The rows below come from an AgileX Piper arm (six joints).
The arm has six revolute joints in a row. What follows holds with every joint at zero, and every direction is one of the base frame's. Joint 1 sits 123.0 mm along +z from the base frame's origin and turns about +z. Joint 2 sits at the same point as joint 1 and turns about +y. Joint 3 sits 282.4 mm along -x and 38.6 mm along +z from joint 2 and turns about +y. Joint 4 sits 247.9 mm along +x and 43.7 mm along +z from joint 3 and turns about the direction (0.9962, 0, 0.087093). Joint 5 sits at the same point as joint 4 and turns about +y. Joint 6 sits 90.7 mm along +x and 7.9 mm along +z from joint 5 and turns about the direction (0.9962, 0, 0.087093). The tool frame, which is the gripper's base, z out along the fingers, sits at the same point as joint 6; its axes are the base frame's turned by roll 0.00, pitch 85.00 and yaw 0.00 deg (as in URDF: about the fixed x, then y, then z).
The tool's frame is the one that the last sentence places.
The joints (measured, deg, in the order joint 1, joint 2, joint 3, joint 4, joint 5, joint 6), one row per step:
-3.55 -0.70 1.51 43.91 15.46 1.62
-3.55 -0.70 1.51 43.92 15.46 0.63
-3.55 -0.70 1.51 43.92 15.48 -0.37
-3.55 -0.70 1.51 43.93 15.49 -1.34
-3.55 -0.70 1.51 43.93 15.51 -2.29
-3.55 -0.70 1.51 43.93 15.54 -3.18
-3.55 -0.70 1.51 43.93 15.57 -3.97
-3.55 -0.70 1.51 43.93 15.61 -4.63
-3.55 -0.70 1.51 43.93 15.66 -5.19
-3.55 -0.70 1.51 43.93 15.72 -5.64
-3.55 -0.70 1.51 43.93 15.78 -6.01
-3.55 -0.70 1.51 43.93 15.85 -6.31
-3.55 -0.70 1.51 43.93 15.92 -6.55
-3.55 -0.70 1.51 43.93 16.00 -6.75
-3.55 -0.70 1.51 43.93 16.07 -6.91
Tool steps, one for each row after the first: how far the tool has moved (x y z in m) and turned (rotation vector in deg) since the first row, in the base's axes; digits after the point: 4 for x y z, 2 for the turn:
0.0000 0.0000 0.0000 -0.97 -0.12 0.12
0.0000 0.0000 0.0000 -1.95 -0.23 0.26
0.0000 0.0000 0.0000 -2.90 -0.35 0.38
0.0000 0.0001 -0.0001 -3.83 -0.45 0.51
0.0000 0.0001 -0.0001 -4.71 -0.54 0.64
0.0000 0.0001 -0.0001 -5.49 -0.62 0.76
0.0000 0.0002 -0.0002 -6.13 -0.67 0.87
-0.0001 0.0002 -0.0002 -6.69 -0.71 0.97
-0.0001 0.0003 -0.0003 -7.13 -0.73 1.07
-0.0001 0.0004 -0.0004 -7.49 -0.73 1.16
-0.0001 0.0004 -0.0004 -7.79 -0.72 1.25
-0.0001 0.0005 -0.0005 -8.02 -0.71 1.33
-0.0002 0.0006 -0.0006 -8.22 -0.68 1.42
-0.0002 0.0007 -0.0007 -8.38 -0.65 1.49

